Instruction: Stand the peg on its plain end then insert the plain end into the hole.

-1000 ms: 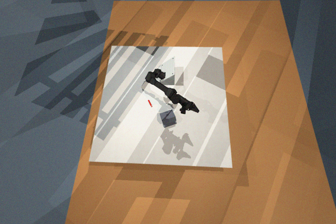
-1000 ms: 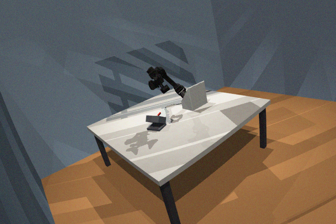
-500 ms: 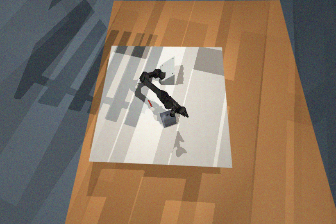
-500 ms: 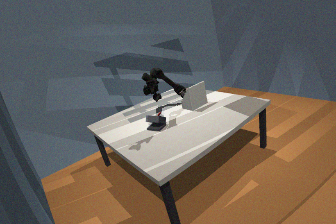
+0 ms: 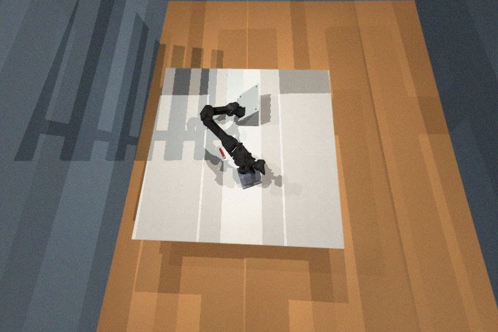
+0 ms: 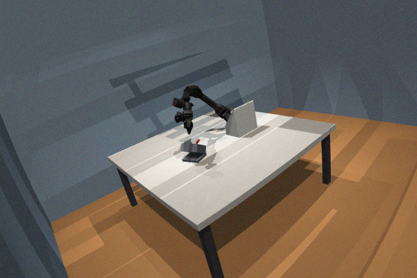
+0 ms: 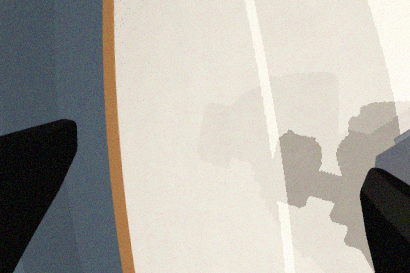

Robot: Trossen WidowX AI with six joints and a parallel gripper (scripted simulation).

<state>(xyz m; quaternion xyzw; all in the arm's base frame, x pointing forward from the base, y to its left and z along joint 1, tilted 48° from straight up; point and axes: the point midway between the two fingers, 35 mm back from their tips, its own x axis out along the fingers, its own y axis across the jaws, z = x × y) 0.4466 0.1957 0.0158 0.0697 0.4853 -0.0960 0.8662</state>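
Now: gripper tip 260 mm to the left of the red peg, 220 mm above it and 180 mm past it. The rest, counted from my gripper tip: grey sloped panel (160 mm below, 70 mm to the right, 40 mm behind).
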